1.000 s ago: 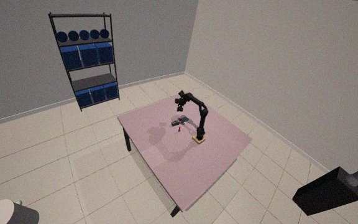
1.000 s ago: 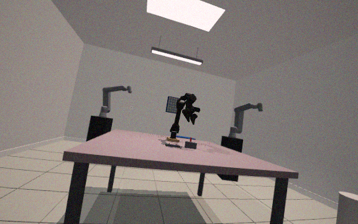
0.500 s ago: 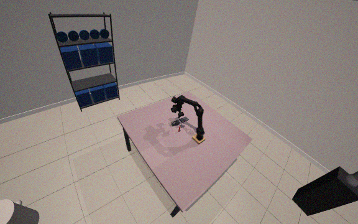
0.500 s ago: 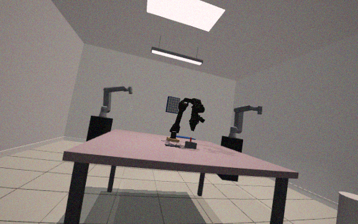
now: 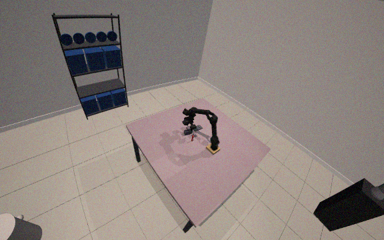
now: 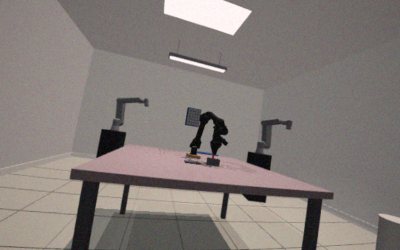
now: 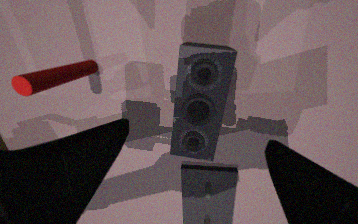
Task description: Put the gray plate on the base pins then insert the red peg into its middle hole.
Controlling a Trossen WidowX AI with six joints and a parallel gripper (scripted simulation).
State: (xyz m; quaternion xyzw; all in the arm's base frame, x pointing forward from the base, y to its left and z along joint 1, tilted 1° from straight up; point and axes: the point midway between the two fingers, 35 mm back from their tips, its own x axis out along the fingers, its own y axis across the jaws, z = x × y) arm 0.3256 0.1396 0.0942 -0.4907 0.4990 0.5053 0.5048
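My gripper tip is 40 mm above the gray plate. Round my gripper tip: red peg (120 mm behind, 20 mm to the left, 40 mm below).
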